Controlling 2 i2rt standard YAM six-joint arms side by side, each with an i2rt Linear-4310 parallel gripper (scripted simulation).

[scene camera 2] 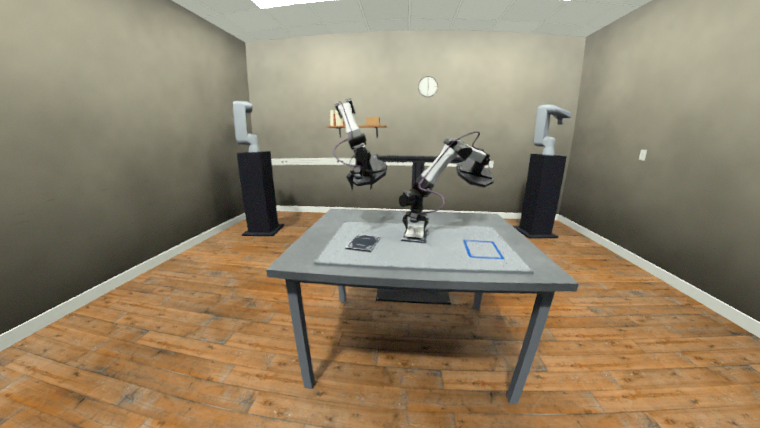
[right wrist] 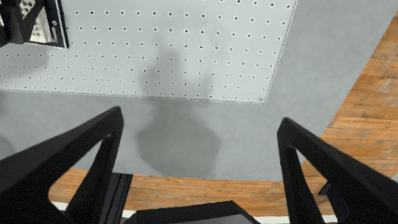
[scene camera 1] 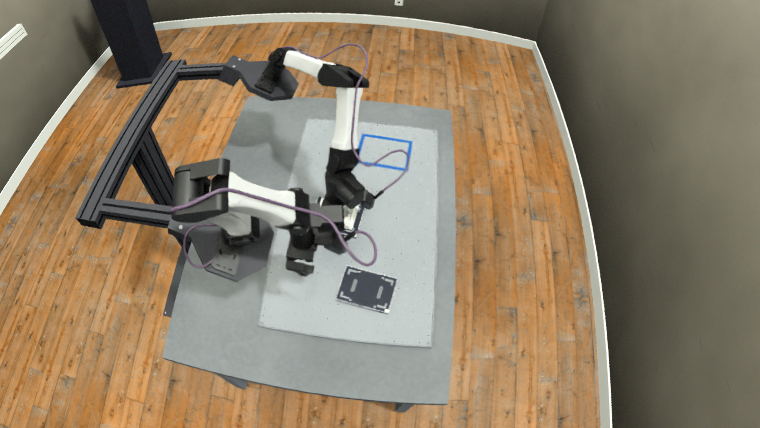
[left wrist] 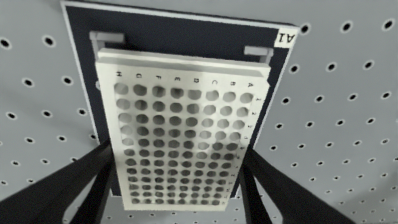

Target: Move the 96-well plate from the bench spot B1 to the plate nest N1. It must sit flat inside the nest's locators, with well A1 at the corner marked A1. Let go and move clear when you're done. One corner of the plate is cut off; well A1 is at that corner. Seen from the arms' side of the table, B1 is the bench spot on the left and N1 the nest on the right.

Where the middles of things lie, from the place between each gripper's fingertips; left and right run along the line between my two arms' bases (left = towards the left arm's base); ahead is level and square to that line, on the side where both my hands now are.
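Labels:
White 96-well plate [left wrist: 179, 136] right at my left hand. Dark nest [left wrist: 145, 33], 20 mm below my left hand.
My right hand: 210 mm above the white 96-well plate, 270 mm to the right of it, 60 mm short of it. Dark nest: 230 mm below my right hand, 280 mm to the left, 60 mm ahead.

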